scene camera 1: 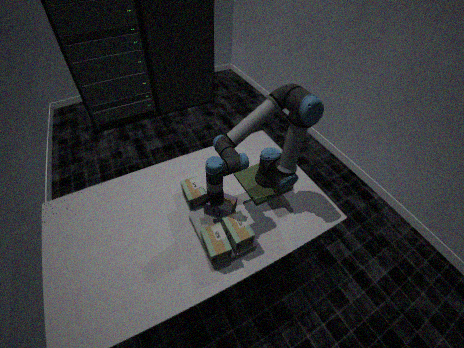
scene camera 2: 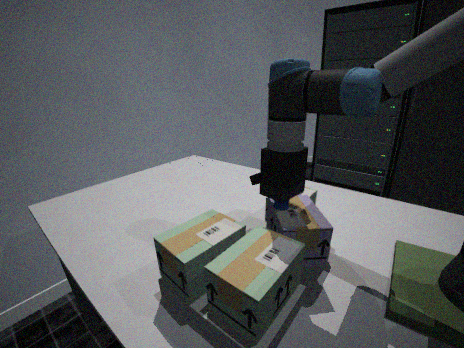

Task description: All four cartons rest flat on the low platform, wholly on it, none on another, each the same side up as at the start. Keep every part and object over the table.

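Frame: origin at the arm's base, x left, y back, z up, level; metres.
Where they show: hand, its tool point: [scene camera 2: 280, 211]; arm's base, origin of its link: [scene camera 1: 266, 178].
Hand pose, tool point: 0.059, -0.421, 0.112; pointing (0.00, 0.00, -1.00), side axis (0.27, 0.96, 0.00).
Each offset is from my tool point to the top centre of the thing, as dx, dy, dz. "pt": to the spot under its first point. Level surfaces: height alone.
My suction gripper [scene camera 2: 281, 204] [scene camera 1: 215, 206] points straight down, its blue cup against the far left part of the top of a purple carton @(-0.005, +0.035, +0.013) [scene camera 2: 316, 234] [scene camera 1: 230, 205]. That carton is upright, arrows up; I cannot tell whether its base touches the low platform. Two green cartons with orange tape, a left one @(+0.165, -0.100, +0.009) [scene camera 2: 187, 241] [scene camera 1: 216, 241] and a right one @(+0.168, +0.026, +0.009) [scene camera 2: 250, 265] [scene camera 1: 240, 231], sit flat and apart on the grey low platform @(pt -0.001, -0.099, -0.087) [scene camera 1: 199, 222]. Another green carton @(-0.191, -0.032, -0.039) [scene camera 1: 192, 190] stands on the table behind the platform; in scene camera 2 the purple carton mostly hides it.
The white table @(dz -0.135) [scene camera 1: 110, 240] [scene camera 2: 150, 192] carries everything. The arm's base stands on a green block [scene camera 1: 252, 186] [scene camera 2: 415, 280] to the right. A dark server rack [scene camera 1: 112, 80] stands on the floor behind the table.
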